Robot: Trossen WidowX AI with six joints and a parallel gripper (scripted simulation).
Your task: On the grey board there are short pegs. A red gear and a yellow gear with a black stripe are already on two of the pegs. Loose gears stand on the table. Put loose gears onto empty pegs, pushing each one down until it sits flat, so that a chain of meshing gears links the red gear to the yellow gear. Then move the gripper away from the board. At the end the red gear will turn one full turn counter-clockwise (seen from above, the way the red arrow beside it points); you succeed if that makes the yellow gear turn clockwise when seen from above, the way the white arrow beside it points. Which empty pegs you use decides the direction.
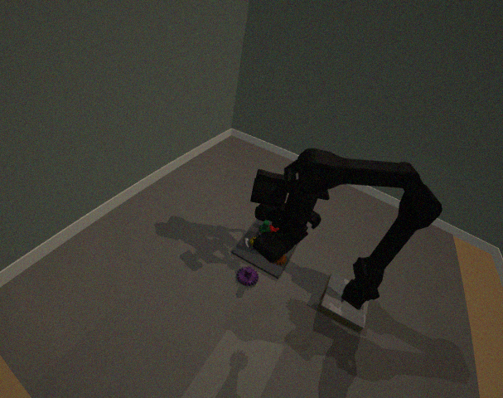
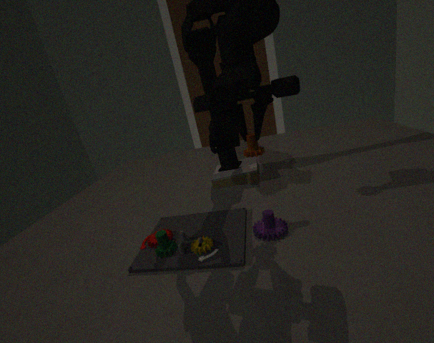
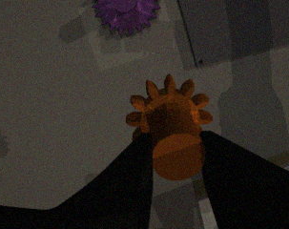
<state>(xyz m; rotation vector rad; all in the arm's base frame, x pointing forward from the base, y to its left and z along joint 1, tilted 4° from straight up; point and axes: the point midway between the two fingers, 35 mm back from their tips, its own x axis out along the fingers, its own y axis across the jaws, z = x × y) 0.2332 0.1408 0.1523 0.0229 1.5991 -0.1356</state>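
The green gear is 17 cm to the right of my gripper tip, 14 cm below it and 14 cm ahead of it. Round my gripper tip: purple gear 15 cm below, 6 cm ahead, 2 cm to the left; yellow gear 15 cm below, 12 cm ahead, 10 cm to the right; orange gear 1 cm below.
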